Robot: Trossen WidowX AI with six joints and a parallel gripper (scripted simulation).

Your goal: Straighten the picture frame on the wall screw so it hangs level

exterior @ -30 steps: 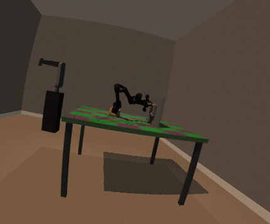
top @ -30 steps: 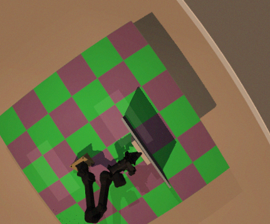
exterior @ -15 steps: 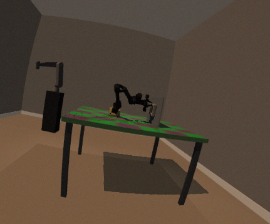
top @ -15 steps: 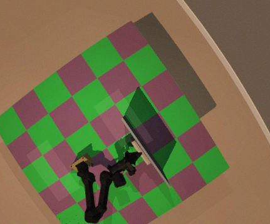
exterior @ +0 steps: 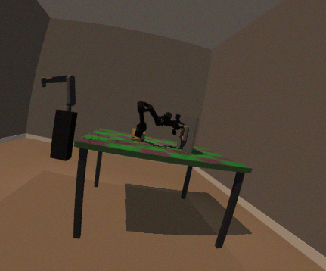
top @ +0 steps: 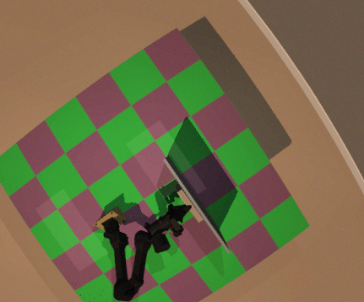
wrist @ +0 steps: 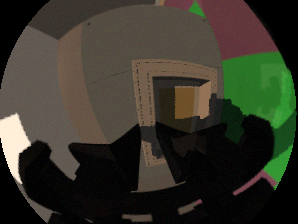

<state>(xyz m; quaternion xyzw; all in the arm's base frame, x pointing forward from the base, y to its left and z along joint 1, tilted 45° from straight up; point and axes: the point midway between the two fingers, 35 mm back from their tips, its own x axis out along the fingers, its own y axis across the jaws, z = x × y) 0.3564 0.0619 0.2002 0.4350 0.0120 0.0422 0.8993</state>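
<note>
Right now the picture frame is 10 mm ahead of my gripper tip, 10 mm to the left of it and 50 mm below it. The rest, counted from my gripper tip: grey wall panel (20 mm ahead, 60 mm below).
</note>
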